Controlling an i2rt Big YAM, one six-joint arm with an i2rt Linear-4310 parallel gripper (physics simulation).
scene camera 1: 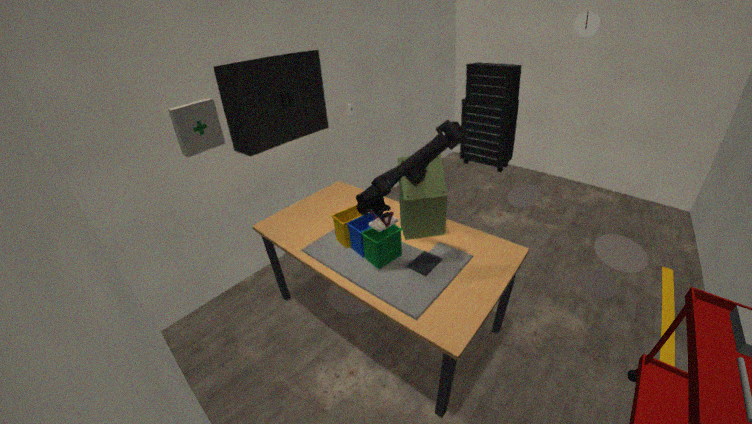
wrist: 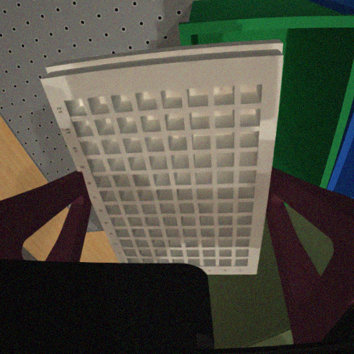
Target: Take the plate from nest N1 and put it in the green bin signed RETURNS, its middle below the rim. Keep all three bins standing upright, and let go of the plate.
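Frame: origin at the arm's base, x ahead, y left, z up, level; metres.
Seen in the pictures: gripper, fingertip midpoint: (scene camera 1: 382, 223); arm's base, origin of the base link: (scene camera 1: 413, 174).
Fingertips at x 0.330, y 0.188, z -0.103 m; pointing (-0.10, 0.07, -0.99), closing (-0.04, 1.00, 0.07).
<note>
Offsets run from my fingertips to a thing's top centre. "*": to the spot under its first point. Level surfaces: height alone.
The white plate @(dx -0.004, dy +0.000, dz +0.015 m) (scene camera 1: 377, 224) (wrist: 187, 165), a grid of square wells, is held tilted between the two dark red fingers of my gripper (scene camera 1: 387, 218) (wrist: 177, 177), one finger at each long side. My gripper is shut on the plate. In the scene view the plate is above the back part of the green bin @(dx -0.029, dy -0.070, dz -0.097 m) (scene camera 1: 382, 247) (wrist: 310, 105). In the wrist view the plate covers the bin's left part, and the open inside shows to its right. The green bin stands upright. Its sign does not show. Nest N1 cannot be made out.
The blue bin @(dx -0.009, dy -0.201, dz -0.097 m) (scene camera 1: 356, 239) (wrist: 347, 165) stands upright beside the green one, and the yellow bin @(dx +0.029, dy -0.332, dz -0.097 m) (scene camera 1: 341, 231) stands upright beyond it. A tall olive-green box (scene camera 1: 424, 217) stands behind them. A dark square @(* dx -0.177, dy +0.114, dz -0.266 m) (scene camera 1: 424, 262) lies on the grey perforated mat @(dz -0.277 m) (scene camera 1: 405, 294) (wrist: 30, 55).
</note>
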